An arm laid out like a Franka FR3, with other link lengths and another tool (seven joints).
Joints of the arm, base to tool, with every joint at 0 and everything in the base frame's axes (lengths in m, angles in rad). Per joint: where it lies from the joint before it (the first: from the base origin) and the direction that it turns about. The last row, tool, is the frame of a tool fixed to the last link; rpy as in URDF.
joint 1: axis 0 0 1 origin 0 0 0.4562
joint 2: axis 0 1 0 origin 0 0 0
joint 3: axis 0 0 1 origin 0 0 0.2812
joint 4: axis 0 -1 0 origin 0.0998 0 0
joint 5: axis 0 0 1 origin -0.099 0 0.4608
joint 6: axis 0 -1 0 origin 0 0 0
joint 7: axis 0 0 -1 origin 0.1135 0 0
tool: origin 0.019 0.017 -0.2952 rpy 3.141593 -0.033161 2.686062
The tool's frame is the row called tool.
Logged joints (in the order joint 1, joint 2, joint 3, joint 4, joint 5, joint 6, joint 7), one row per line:
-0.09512 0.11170 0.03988 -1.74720 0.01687 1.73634 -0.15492
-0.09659 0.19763 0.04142 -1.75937 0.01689 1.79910 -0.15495
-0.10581 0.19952 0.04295 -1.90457 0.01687 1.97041 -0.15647
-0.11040 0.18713 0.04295 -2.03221 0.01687 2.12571 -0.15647
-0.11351 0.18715 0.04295 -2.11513 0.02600 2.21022 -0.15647
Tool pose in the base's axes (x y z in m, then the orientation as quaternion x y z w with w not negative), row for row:
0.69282 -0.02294 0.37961 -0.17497 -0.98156 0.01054 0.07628
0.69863 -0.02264 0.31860 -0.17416 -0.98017 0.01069 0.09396
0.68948 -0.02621 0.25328 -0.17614 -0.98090 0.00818 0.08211
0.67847 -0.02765 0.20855 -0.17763 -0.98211 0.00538 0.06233
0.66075 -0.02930 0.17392 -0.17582 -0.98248 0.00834 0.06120
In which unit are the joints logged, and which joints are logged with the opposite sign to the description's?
The joints are logged in radians. Opposite sign: joint 5.
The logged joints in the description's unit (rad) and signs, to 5 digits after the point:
-0.09512 0.11170 0.03988 -1.74720 -0.01687 1.73634 -0.15492
-0.09659 0.19763 0.04142 -1.75937 -0.01689 1.79910 -0.15495
-0.10581 0.19952 0.04295 -1.90457 -0.01687 1.97041 -0.15647
-0.11040 0.18713 0.04295 -2.03221 -0.01687 2.12571 -0.15647
-0.11351 0.18715 0.04295 -2.11513 -0.02600 2.21022 -0.15647

